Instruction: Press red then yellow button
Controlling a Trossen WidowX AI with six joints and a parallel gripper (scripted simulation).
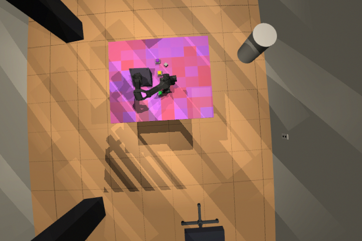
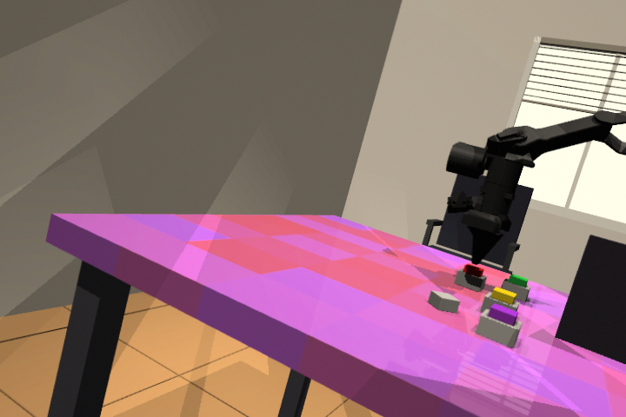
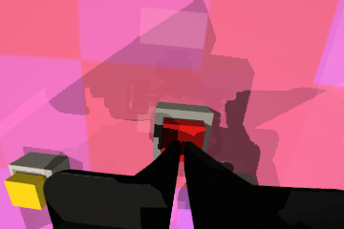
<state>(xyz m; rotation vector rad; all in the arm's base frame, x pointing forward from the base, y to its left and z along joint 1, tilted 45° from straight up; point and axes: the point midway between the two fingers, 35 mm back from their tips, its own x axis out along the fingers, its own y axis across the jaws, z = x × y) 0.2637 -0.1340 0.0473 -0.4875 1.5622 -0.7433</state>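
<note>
My gripper tip is now 1 cm above the red button. The rest, counted from my gripper tip: green button (8 cm behind, 6 cm to the right, 1 cm below); then yellow button (16 cm to the left, 6 cm behind, 1 cm below); then pale grey block (24 cm to the left, 3 cm below, 2 cm ahead).
</note>
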